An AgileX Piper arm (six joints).
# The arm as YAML. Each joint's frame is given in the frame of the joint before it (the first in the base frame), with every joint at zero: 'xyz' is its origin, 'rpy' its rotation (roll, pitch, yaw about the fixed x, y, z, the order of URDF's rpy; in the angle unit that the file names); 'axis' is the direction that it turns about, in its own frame. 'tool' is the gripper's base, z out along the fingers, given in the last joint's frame.
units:
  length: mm
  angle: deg
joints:
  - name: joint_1
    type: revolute
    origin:
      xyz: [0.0, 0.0, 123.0]
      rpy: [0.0, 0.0, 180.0]
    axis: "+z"
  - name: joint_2
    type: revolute
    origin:
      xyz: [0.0, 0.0, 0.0]
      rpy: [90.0, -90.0, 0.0]
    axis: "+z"
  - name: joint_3
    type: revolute
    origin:
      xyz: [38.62, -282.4, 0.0]
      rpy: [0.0, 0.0, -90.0]
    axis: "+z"
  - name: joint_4
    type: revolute
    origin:
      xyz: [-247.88, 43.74, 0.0]
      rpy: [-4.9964, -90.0, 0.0]
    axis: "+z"
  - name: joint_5
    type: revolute
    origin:
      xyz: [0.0, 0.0, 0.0]
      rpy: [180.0, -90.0, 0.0]
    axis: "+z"
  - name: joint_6
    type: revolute
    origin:
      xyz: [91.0, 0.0, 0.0]
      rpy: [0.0, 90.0, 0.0]
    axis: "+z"
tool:
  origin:
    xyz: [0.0, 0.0, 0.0]
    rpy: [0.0, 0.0, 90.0]
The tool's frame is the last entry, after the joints.
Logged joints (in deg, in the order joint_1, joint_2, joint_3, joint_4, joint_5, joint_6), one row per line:
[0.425, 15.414, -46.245, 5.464, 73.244, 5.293]
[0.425, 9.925, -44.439, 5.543, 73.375, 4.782]
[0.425, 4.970, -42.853, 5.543, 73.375, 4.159]
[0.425, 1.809, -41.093, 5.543, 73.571, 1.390]
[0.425, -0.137, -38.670, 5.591, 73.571, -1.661]
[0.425, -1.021, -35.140, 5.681, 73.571, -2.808]
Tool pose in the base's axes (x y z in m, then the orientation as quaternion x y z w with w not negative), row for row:
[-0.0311, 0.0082, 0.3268, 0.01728, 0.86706, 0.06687, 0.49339]
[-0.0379, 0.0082, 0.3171, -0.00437, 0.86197, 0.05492, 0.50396]
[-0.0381, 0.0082, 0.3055, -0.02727, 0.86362, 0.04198, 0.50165]
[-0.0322, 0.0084, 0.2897, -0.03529, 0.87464, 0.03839, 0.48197]
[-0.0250, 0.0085, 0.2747, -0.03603, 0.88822, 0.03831, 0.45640]
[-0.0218, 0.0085, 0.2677, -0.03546, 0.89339, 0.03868, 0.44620]
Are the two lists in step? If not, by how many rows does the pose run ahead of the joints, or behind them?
The pose runs 2 rows ahead of the joints: the pose in row i belongs to the joints in row i + 2.
